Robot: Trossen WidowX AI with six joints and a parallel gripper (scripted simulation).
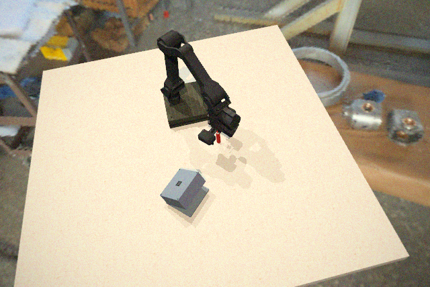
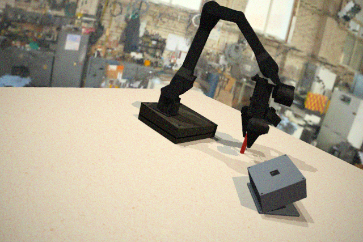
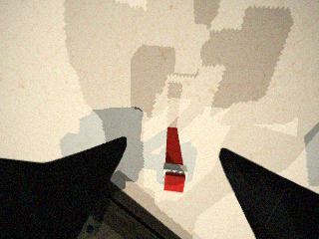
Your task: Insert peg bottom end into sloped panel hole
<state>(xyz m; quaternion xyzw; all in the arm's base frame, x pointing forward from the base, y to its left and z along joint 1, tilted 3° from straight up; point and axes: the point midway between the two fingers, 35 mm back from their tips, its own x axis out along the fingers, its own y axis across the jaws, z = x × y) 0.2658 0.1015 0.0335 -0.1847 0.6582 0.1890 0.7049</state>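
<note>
My gripper tip is 160 mm short of the grey sloped panel, 220 mm to the left of it and 10 mm below it. Round my gripper tip: grey foot plate: 180 mm ahead, 210 mm to the right, 40 mm below; then red square peg: 20 mm above.
</note>
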